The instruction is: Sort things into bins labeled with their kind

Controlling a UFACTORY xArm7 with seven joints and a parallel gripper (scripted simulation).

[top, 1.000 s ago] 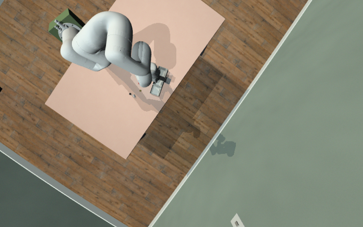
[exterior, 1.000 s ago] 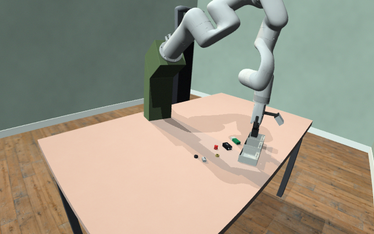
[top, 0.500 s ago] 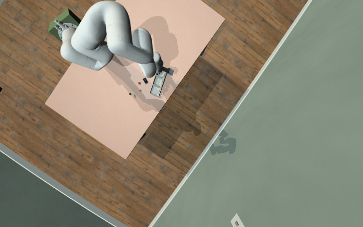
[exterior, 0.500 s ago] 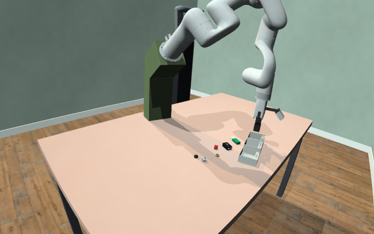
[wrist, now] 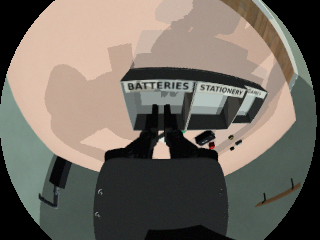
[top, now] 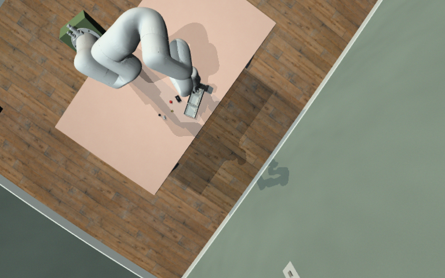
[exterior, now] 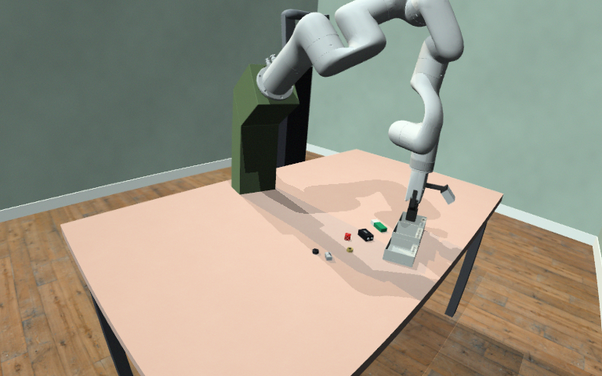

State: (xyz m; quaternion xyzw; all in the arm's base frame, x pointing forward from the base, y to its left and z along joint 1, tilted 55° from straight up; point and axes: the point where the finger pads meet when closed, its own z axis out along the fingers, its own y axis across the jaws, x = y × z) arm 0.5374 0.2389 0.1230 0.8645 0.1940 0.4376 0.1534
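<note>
Right now the red die is 200 mm to the right of my hand, 90 mm behind it and 50 mm below it. From my hand the other things lie so: black block (150 mm to the right, 60 mm behind, 50 mm below); green thing (90 mm behind, 60 mm below, 50 mm to the right); three-part bin (70 mm to the right, 40 mm below, 30 mm ahead).
</note>
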